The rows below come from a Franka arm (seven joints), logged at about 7 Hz.
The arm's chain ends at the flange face. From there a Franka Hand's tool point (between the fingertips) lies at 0.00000 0.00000 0.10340 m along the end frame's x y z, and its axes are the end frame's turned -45 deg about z.
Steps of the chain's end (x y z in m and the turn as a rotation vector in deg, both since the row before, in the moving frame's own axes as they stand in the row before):
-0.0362, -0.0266, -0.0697, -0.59, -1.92, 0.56
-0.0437, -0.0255, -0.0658, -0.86, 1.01, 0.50
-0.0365, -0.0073, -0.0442, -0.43, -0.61, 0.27
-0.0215, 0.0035, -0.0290, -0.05, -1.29, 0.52
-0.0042, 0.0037, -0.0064, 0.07, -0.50, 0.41
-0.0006, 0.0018, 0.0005, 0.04, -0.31, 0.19
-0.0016, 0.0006, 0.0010, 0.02, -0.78, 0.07
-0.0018, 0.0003, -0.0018, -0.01, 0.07, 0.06
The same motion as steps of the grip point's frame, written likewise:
-0.0100, -0.0461, -0.0698, 0.94, -1.77, 0.56
-0.0127, -0.0465, -0.0658, -1.32, 0.11, 0.50
-0.0220, -0.0312, -0.0442, 0.13, -0.74, 0.27
-0.0194, -0.0143, -0.0290, 0.88, -0.95, 0.52
-0.0061, -0.0011, -0.0064, 0.40, -0.30, 0.41
-0.0020, 0.0004, 0.0005, 0.25, -0.19, 0.19
-0.0025, -0.0017, 0.0010, 0.57, -0.54, 0.07
-0.0014, -0.0010, -0.0018, -0.06, 0.04, 0.06

